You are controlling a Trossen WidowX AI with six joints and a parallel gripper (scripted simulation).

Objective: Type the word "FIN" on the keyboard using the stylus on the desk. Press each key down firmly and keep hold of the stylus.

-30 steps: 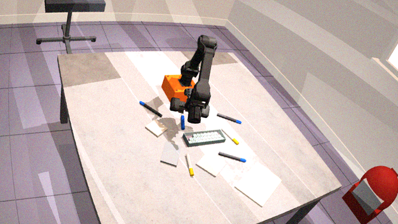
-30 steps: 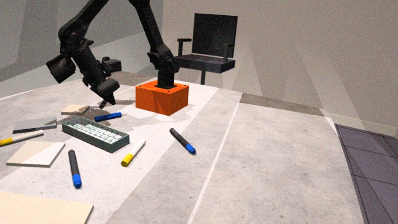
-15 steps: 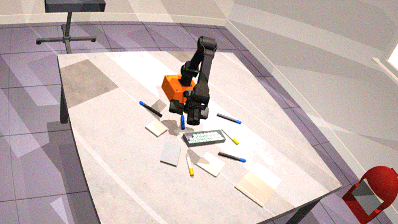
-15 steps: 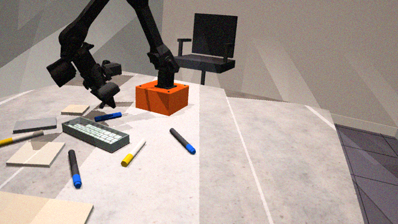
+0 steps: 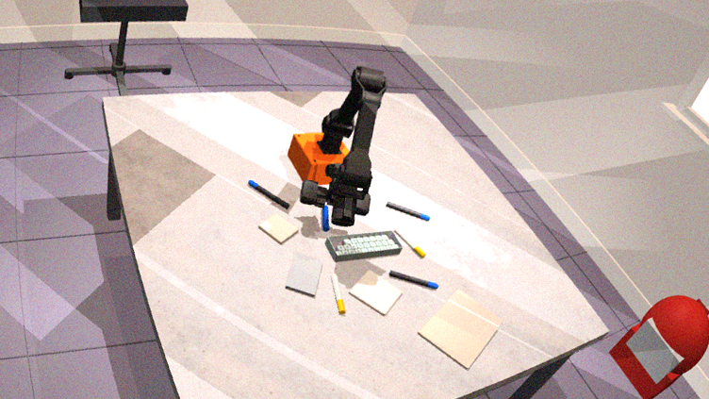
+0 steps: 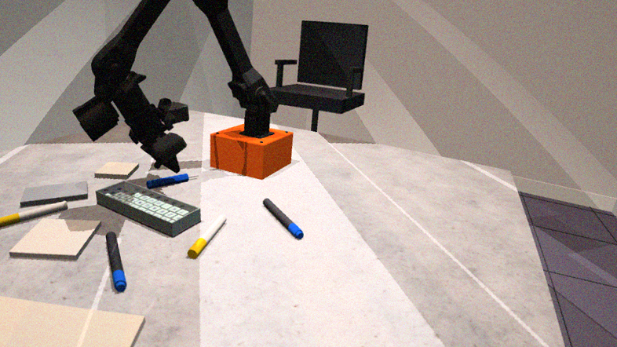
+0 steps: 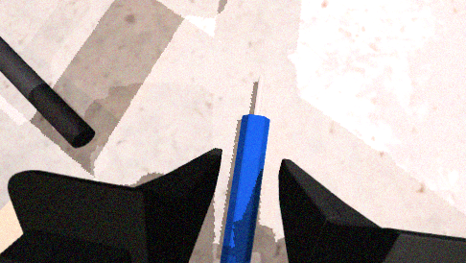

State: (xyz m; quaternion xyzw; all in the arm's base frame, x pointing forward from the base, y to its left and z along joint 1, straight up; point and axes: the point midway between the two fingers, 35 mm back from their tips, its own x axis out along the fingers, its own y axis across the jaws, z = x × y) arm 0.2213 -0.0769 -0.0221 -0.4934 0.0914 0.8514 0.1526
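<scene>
The blue stylus is 2 cm below my gripper tip, 1 cm to the left of it and 1 cm behind it. From my gripper tip the other things lie so: N key (14 cm ahead, 5 cm to the left, 2 cm below); stylus tip (4 cm behind, 2 cm to the left, 2 cm below).
</scene>
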